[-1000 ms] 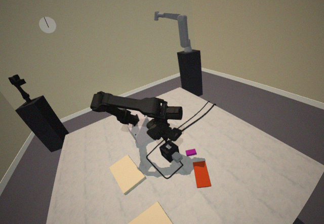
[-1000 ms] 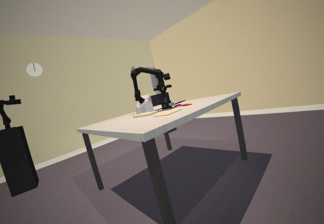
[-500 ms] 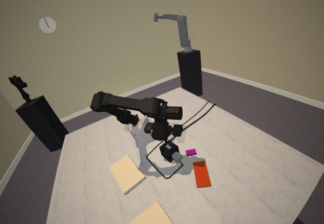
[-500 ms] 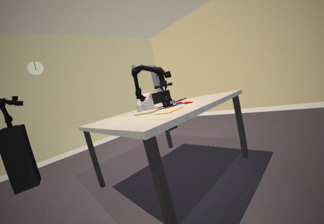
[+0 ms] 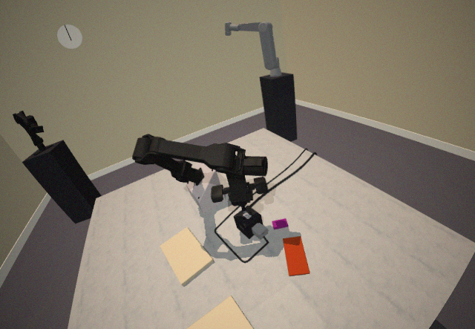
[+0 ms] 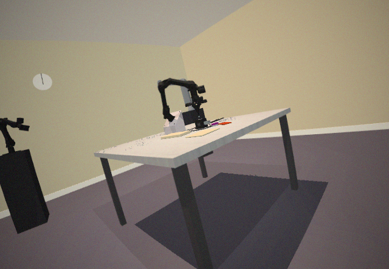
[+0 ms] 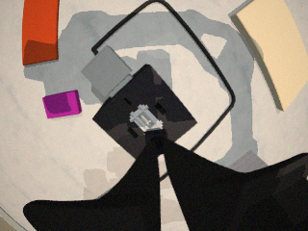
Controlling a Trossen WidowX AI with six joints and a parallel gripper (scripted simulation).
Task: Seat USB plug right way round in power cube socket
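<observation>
My gripper tip is 20 mm above the USB plug. Also, from my gripper tip: orange card 180 mm ahead, 100 mm to the left, 130 mm below; then purple block 50 mm ahead, 120 mm to the left, 130 mm below.
</observation>
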